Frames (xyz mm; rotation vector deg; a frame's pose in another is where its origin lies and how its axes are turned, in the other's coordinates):
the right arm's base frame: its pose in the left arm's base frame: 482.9 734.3 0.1 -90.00 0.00 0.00
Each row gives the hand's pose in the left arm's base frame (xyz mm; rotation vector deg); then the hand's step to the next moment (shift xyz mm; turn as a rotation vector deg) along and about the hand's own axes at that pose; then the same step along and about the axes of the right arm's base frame.
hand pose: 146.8 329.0 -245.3 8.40 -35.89 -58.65
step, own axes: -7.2 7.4 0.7 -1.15 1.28 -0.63
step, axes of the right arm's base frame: 2.6 -0.5 10.0 0.89 0.49 1.53
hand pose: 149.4 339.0 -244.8 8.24 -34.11 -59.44
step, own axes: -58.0 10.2 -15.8 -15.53 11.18 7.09
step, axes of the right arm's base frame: -5.1 32.2 51.5 -0.87 -4.07 19.98
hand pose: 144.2 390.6 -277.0 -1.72 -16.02 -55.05
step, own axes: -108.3 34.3 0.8 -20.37 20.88 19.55
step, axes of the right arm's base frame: -30.8 22.8 107.0 1.62 -15.83 31.30
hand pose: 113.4 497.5 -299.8 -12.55 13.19 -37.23
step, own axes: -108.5 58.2 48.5 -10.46 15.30 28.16
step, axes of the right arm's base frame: -37.1 -45.8 118.5 8.50 -24.13 21.96
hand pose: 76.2 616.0 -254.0 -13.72 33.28 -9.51
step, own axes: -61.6 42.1 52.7 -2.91 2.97 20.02
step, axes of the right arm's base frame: -17.6 -63.4 63.3 9.07 -16.92 7.03
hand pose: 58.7 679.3 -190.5 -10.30 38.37 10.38
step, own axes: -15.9 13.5 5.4 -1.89 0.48 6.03
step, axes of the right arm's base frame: -12.0 -12.7 12.6 2.05 -5.78 1.60
